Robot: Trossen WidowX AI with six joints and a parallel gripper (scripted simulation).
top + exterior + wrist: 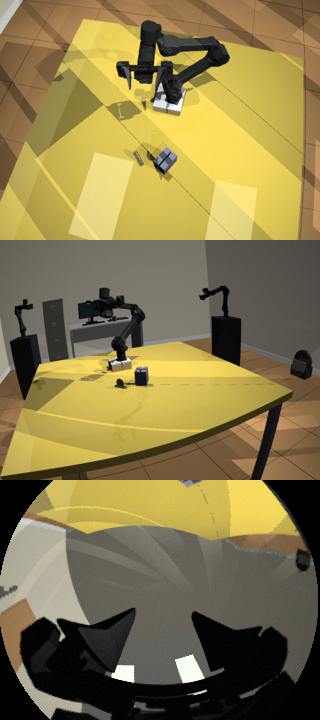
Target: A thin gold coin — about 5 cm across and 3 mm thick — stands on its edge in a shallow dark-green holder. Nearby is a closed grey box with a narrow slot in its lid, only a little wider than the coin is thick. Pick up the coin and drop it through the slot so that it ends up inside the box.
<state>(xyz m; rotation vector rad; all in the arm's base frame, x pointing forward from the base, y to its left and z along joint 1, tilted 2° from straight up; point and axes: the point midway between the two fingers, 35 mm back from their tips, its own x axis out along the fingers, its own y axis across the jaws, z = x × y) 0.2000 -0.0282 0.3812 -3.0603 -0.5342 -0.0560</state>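
The gold coin lies 420 mm below my gripper tip, 100 mm ahead of it and 10 mm to the right of it.
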